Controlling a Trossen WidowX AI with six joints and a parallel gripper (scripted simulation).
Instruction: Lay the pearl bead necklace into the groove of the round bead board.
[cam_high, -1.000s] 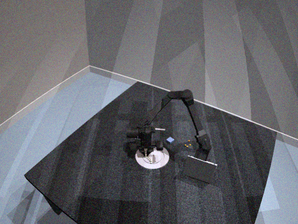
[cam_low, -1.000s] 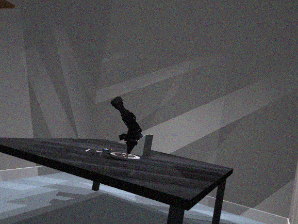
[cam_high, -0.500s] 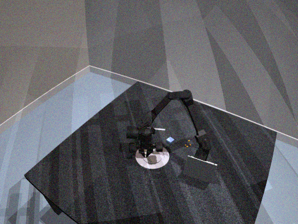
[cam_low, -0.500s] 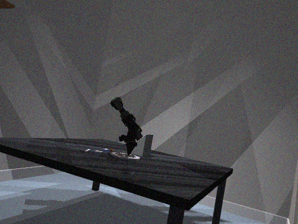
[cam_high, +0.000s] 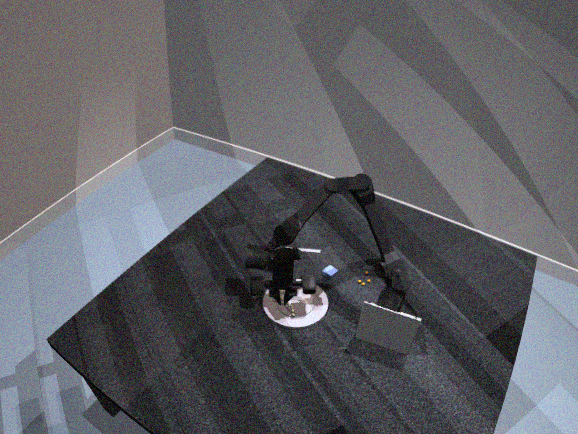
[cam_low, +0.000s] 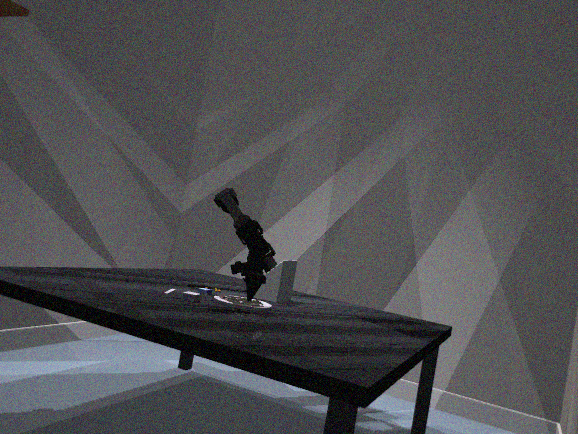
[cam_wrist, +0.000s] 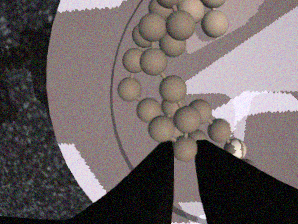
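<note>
Right now my gripper tip is 20 mm past the round white bead board, 40 mm to the left of it and 10 mm above it. From my gripper tip the other things lie so: small white block: 140 mm ahead, 130 mm to the right, 10 mm below; small blue cube: 50 mm behind, 210 mm to the right, 10 mm below; thin white stick: 90 mm ahead, 260 mm to the right, 20 mm below.
</note>
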